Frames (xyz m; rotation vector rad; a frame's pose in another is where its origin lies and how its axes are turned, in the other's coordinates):
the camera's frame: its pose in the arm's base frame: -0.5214 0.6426 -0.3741 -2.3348 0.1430 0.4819
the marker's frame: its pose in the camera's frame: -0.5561 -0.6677 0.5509 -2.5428 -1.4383 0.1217
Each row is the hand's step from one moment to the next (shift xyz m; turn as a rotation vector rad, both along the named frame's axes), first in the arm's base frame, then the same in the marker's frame.
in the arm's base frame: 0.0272 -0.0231 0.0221 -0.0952 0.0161 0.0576
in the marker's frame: 0.0033 0.0241 0.0342 -0.0790 -0.0788 0.0139
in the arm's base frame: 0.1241 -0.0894 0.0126 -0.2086 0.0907 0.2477
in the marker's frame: 0.0744 0.1002 0.0893 -0.2990 -0.1411 0.0616
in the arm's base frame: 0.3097 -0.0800 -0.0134 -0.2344 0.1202 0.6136
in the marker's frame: 0.1381 0.2766 0.0832 -0.6062 -0.1028 0.2606
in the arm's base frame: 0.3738 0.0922 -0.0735 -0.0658 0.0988 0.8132
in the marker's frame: 0.1025 0.3692 -0.0828 -0.7040 0.0848 0.4155
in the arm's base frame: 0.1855 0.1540 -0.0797 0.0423 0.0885 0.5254
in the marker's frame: 0.0221 0.2018 -0.1525 -0.4466 0.1420 0.2570
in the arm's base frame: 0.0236 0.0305 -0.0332 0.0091 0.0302 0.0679
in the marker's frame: 0.0144 0.0247 -0.0421 -0.0676 0.0262 0.0188
